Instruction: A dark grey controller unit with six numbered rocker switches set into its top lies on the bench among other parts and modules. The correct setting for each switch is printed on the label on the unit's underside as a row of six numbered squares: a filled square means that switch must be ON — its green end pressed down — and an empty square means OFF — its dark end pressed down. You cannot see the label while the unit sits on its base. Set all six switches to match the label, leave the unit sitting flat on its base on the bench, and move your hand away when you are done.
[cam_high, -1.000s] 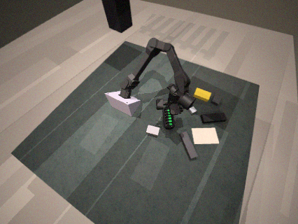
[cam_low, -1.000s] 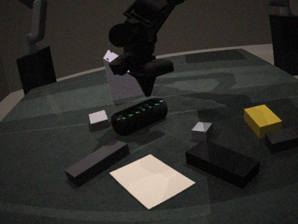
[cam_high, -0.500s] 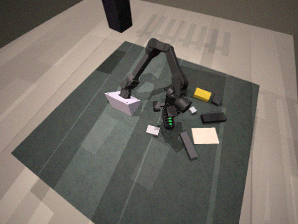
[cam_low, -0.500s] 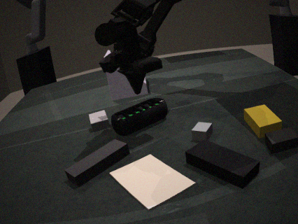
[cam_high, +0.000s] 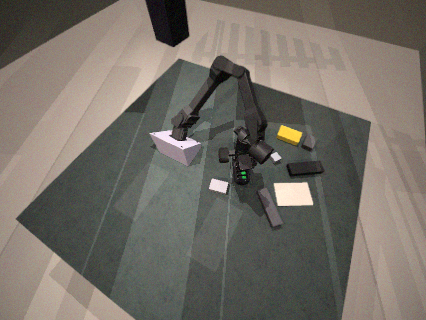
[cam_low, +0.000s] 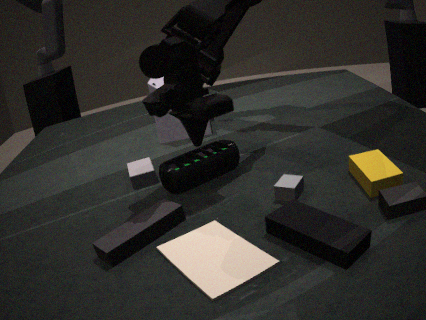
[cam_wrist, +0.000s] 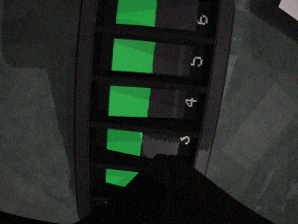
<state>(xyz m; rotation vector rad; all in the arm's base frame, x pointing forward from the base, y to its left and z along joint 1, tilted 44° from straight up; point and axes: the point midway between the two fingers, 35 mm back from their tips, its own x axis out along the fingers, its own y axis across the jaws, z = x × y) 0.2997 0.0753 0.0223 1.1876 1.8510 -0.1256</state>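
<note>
Right now my gripper tip is 12 cm short of the grey cube, 15 cm to the right of it and 5 cm above it. From my gripper tip the other things lie so: cream plate (26 cm ahead, 4 cm to the left, 6 cm below); then yellow block (11 cm ahead, 32 cm to the left, 5 cm below).
</note>
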